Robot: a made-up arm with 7 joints.
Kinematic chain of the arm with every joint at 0, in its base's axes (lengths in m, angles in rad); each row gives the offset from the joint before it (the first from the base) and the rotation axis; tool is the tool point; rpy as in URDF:
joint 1: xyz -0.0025 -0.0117 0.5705 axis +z
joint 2: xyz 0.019 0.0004 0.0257 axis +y
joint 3: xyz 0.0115 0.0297 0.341 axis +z
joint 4: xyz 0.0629 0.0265 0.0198 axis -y
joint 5: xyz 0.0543 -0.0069 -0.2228 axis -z
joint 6: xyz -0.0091 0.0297 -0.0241 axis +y
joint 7: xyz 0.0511 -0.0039 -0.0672 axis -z
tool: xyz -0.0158 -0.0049 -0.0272 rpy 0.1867 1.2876 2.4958
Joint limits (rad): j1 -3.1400..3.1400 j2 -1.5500..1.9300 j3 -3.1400..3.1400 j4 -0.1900..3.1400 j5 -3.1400..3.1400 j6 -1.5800..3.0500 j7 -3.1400..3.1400
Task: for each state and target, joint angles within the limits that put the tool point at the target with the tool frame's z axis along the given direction. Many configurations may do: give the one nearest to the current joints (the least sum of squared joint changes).
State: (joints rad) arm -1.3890 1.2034 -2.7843 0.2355 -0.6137 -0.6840 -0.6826
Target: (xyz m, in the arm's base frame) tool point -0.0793 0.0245 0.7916 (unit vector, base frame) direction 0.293 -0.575 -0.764
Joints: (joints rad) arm -1.4244 0.9932 -2.8604 0.3056 -0.2936 0.1304 -0.4842
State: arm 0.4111 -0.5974 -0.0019 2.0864 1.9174 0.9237 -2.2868
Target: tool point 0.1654 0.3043 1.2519 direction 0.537 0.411 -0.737
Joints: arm 0.7446 0.1568 0.1769 2.5012 1.7027 0.8470 -2.5992
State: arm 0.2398 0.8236 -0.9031 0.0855 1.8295 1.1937 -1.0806
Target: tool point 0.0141 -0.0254 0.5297 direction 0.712 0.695 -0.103
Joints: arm -0.0330 1.5637 -1.0824 -0.1768 1.5895 0.5441 -1.6602
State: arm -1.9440 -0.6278 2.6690 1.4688 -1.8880 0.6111 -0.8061
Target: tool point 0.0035 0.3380 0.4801 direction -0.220 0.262 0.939
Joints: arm -1.1311 -0.8423 2.9408 0.7473 -1.9274 1.1921 -1.0669
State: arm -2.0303 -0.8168 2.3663 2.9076 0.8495 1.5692 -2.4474
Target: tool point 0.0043 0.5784 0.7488 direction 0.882 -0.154 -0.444
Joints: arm -1.6208 -0.9478 2.7864 2.5336 1.0346 2.0084 -2.3341
